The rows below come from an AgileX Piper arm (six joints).
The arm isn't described. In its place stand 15 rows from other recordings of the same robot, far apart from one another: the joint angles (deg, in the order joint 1, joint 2, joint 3, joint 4, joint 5, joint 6), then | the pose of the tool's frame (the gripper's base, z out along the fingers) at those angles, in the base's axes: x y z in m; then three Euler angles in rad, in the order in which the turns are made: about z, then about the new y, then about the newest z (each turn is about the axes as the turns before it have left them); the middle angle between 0 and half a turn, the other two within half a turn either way.
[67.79 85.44 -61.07 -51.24 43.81 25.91] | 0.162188 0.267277 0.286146 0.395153 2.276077 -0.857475
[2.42 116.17 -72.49 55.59 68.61 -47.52] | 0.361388 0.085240 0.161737 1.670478 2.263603 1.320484
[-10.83 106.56 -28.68 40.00 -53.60 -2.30] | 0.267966 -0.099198 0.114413 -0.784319 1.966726 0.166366
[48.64 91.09 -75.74 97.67 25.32 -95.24] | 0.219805 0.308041 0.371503 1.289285 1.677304 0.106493
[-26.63 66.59 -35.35 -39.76 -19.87 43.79] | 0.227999 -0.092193 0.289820 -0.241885 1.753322 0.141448
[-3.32 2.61 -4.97 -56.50 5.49 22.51] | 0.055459 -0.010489 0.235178 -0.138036 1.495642 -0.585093
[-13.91 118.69 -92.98 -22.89 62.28 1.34] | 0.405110 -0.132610 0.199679 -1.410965 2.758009 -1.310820
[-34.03 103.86 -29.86 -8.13 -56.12 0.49] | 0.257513 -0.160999 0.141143 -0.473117 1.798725 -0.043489
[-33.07 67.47 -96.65 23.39 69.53 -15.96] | 0.180073 -0.076866 0.510831 -0.128407 2.111721 0.114629
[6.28 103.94 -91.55 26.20 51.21 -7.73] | 0.399492 0.075468 0.306866 0.684407 2.456195 0.628931
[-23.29 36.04 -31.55 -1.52 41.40 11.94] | 0.103807 -0.046423 0.285023 -0.429689 2.284216 0.173305
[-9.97 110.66 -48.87 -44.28 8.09 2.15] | 0.326580 -0.066487 0.095449 -0.385372 2.654194 -0.917667
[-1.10 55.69 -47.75 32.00 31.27 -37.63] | 0.200328 0.021189 0.343110 0.300457 2.075456 -0.007518
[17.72 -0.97 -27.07 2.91 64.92 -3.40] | -0.008492 0.001679 0.263985 0.363411 2.126117 -0.009234
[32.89 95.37 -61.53 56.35 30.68 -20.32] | 0.273973 0.223203 0.238546 1.176987 2.295021 0.985423
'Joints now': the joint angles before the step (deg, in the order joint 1, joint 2, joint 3, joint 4, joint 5, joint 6). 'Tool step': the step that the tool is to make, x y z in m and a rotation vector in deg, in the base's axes. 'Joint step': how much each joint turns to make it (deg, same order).
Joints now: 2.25, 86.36, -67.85, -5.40, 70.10, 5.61
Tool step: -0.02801, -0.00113, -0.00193, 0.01, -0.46, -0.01
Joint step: 0.00, -5.70, 6.31, -0.05, -1.07, 0.12
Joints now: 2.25, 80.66, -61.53, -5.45, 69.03, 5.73
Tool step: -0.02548, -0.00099, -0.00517, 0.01, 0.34, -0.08
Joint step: 0.00, -4.92, 5.70, 0.00, -0.44, 0.12
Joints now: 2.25, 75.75, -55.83, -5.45, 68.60, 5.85
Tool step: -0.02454, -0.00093, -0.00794, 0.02, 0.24, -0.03
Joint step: 0.00, -4.76, 5.75, 0.00, -0.74, 0.10
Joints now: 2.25, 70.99, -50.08, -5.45, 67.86, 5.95
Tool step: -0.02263, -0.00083, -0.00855, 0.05, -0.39, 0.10
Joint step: 0.00, -4.68, 5.42, 0.01, -1.13, 0.00
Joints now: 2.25, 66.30, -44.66, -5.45, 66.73, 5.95
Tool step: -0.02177, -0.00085, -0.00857, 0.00, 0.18, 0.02
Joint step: 0.00, -4.48, 4.85, 0.00, -0.19, -0.01
